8 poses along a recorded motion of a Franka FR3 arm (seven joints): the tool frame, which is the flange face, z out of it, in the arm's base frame.
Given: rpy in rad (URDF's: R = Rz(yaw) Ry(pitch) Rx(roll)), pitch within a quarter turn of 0, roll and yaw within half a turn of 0; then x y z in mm.
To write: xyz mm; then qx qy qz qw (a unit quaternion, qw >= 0). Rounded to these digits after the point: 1 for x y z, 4 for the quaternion.
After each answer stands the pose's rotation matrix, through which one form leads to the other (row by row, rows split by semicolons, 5 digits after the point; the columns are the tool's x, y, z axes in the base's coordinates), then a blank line. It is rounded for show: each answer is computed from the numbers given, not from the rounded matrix.
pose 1, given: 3.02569 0.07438 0.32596 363.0 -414.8 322.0
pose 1, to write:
363.0 -414.8 322.0 0.9841 0.1640 -0.0272 0.0631
0.94472 0.32621 -0.03290; 0.31933 -0.93824 -0.13319; -0.07431 0.11532 -0.99054

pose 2, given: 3.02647 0.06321 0.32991 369.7 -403.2 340.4
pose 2, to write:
369.7 -403.2 340.4 0.9840 0.1656 -0.0217 0.0619
0.94418 0.32868 -0.02215; 0.32331 -0.93746 -0.12900; -0.06317 0.11464 -0.99140

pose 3, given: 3.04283 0.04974 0.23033 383.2 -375.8 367.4
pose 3, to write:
383.2 -375.8 367.4 0.9917 0.1160 -0.0190 0.0519
0.97239 0.23196 -0.02566; 0.22802 -0.96773 -0.10729; -0.04972 0.09848 -0.99390

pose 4, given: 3.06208 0.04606 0.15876 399.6 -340.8 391.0
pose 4, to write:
399.6 -340.8 391.0 0.9957 0.0801 -0.0198 0.0414
0.98638 0.16121 -0.03276; 0.15793 -0.98373 -0.08569; -0.04604 0.07934 -0.99578

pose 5, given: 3.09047 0.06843 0.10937 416.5 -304.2 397.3
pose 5, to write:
416.5 -304.2 397.3 0.9975 0.0555 -0.0327 0.0274
0.99170 0.11248 -0.06230; 0.10890 -0.99235 -0.05825; -0.06838 0.05098 -0.99636

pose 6, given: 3.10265 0.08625 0.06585 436.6 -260.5 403.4
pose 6, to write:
436.6 -260.5 403.4 0.9983 0.0337 -0.0424 0.0209
0.99412 0.06910 -0.08333; 0.06556 -0.99686 -0.04451; -0.08614 0.03879 -0.99553

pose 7, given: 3.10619 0.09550 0.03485 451.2 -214.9 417.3
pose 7, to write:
451.2 -214.9 417.3 0.9985 0.0182 -0.0474 0.0185
0.99484 0.03819 -0.09400; 0.03468 -0.99865 -0.03869; -0.09535 0.03523 -0.99482

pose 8, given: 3.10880 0.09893 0.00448 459.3 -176.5 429.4
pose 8, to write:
459.3 -176.5 429.4 0.9986 0.0030 -0.0494 0.0165
0.99510 0.00772 -0.09857; 0.00446 -0.99944 -0.03323; -0.09877 0.03263 -0.99458

